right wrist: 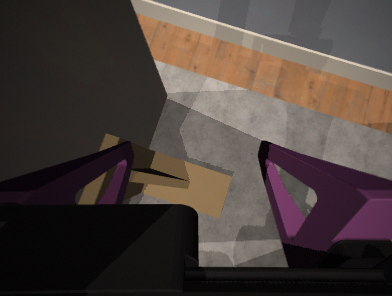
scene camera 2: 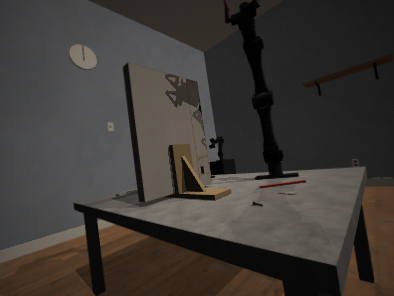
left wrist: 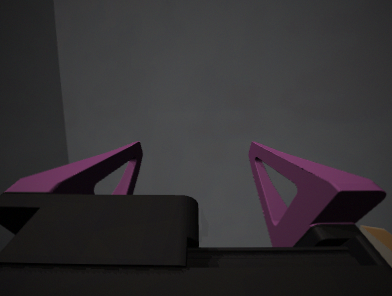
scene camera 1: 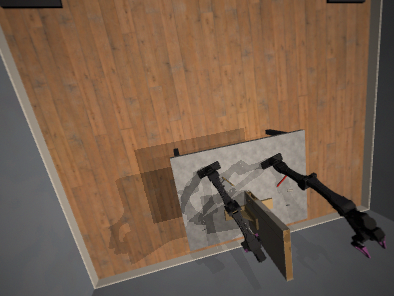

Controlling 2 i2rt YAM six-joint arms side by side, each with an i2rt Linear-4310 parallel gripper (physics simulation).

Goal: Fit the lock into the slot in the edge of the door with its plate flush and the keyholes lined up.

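Frame: origin at the left arm's base, x left, y back, z up, level; metres.
Seen in the pictures: left gripper, between the fingertips: (left wrist: 195, 147) (scene camera 1: 377, 253); right gripper, between the fingertips: (right wrist: 195, 148); left arm's base, origin of its link: (scene camera 2: 276, 177) (scene camera 1: 271, 161); right arm's base, origin of its link: (scene camera 1: 208, 169).
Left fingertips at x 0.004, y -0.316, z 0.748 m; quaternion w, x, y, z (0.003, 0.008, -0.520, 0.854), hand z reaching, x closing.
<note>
Pixels of each thing's middle, then the offset from my left fingertips to it. Level surfaces: height alone.
- small thin brass-coloured piece, middle of its body: (scene camera 1: 225, 184) dx -0.464, dy +0.331, dz -0.737 m
- red rod, middle of its body: (scene camera 2: 282, 184) (scene camera 1: 283, 179) dx +0.038, dy +0.098, dz -0.745 m
- small pale piece, middle of its body: (scene camera 2: 287, 192) (scene camera 1: 290, 190) dx +0.062, dy -0.046, dz -0.747 m
- dark screw, middle of its body: (scene camera 2: 257, 204) (scene camera 1: 288, 205) dx -0.006, dy -0.179, dz -0.744 m
- table, height of its surface: dz -0.748 m
The grey door (scene camera 1: 270, 232) (scene camera 2: 160, 135) (right wrist: 70, 75) stands upright on the table, held by wooden brackets (scene camera 1: 262, 202) (scene camera 2: 217, 193) (right wrist: 205, 192). The slot in its edge cannot be made out. A small thin brass-coloured piece (scene camera 1: 228, 181) lies beside the right arm in scene camera 1; I cannot tell whether it is the lock. My left gripper (scene camera 1: 372, 247) (left wrist: 195, 147) is open and empty, raised high to the right of the door in scene camera 1. My right gripper (scene camera 1: 251, 242) (right wrist: 195, 148) is open and empty, above the table just left of the door.
A red rod (scene camera 1: 282, 180) (scene camera 2: 282, 184), a small pale piece (scene camera 1: 290, 190) (scene camera 2: 287, 193) and a dark screw (scene camera 1: 287, 205) (scene camera 2: 257, 204) lie on the table (scene camera 1: 295, 150) (scene camera 2: 300, 220) on the door's right side. Walls stand beyond the table, one with a shelf (scene camera 2: 345, 72).
</note>
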